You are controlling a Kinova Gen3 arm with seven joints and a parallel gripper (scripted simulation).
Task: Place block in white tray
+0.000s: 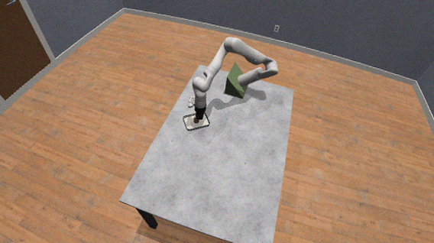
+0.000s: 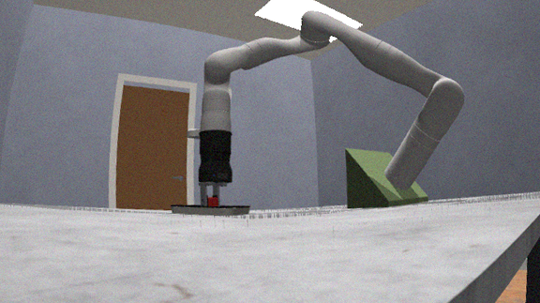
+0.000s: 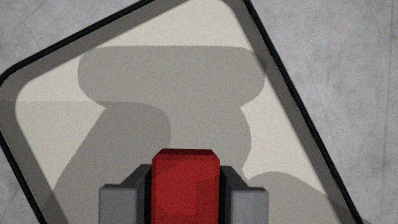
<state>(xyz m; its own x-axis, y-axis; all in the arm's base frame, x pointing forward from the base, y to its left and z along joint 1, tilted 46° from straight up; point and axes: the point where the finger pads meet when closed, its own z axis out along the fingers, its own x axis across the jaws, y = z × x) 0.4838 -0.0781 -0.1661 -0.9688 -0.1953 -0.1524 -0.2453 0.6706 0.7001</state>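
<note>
Right now the red block is right at my hand. Round my hand: white tray: 2 cm below.
</note>
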